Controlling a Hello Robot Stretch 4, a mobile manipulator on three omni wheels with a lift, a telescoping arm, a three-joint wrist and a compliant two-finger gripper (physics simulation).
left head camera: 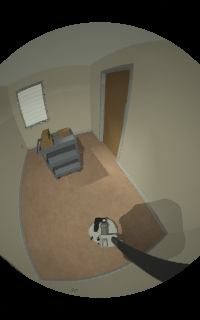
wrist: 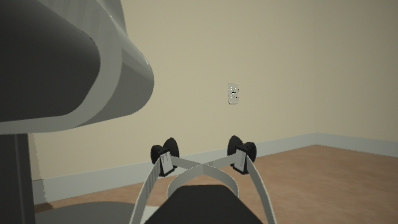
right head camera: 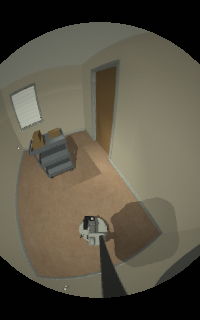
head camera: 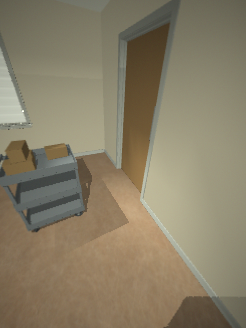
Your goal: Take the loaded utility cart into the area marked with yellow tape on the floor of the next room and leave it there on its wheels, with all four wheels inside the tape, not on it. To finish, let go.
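Places are measured from the robot's base along level axes (x ahead, y left, z up), in millimetres.
Pixels of known places: gripper, fingertip midpoint: [left head camera: 94, 240] [wrist: 203, 148] [right head camera: 83, 238].
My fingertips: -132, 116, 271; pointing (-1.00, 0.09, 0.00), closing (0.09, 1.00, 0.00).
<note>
Behind a point stands the place of what it marks, as x, y, z.
The grey three-shelf utility cart [head camera: 45, 174] @(1052, 666, 772) [left head camera: 64, 159] @(1064, 654, 489) [right head camera: 54, 164] @(1238, 890, 122) stands upright on its wheels at the left, near the far wall, apart from my gripper. Two stacked cardboard boxes [head camera: 19, 165] @(1057, 868, 859) [left head camera: 46, 138] @(1082, 853, 924) [right head camera: 37, 140] @(1079, 857, 907) are at the left of its top, and another box [head camera: 56, 151] @(1363, 681, 849) [left head camera: 64, 132] @(1374, 663, 841) [right head camera: 55, 133] @(1377, 659, 824) is towards the right. My gripper [wrist: 203, 148] @(-132, 116, 271) is open and empty in the wrist view, with its black fingertips well apart. The area of yellow tape does not show in these views.
A brown door [head camera: 142, 100] @(1894, -268, 1336) [left head camera: 116, 110] @(1863, -282, 1100) [right head camera: 105, 110] @(1897, -266, 1041) fills a grey frame in the wall right of the cart. A window [head camera: 10, 90] @(2454, 1741, 1316) [left head camera: 33, 105] @(2347, 1974, 1379) [right head camera: 27, 107] @(2348, 1971, 1371) is behind the cart. The wrist view shows a wall outlet [wrist: 233, 93] @(-1058, 381, 370) above the baseboard [wrist: 300, 141] @(-1295, 918, 18).
</note>
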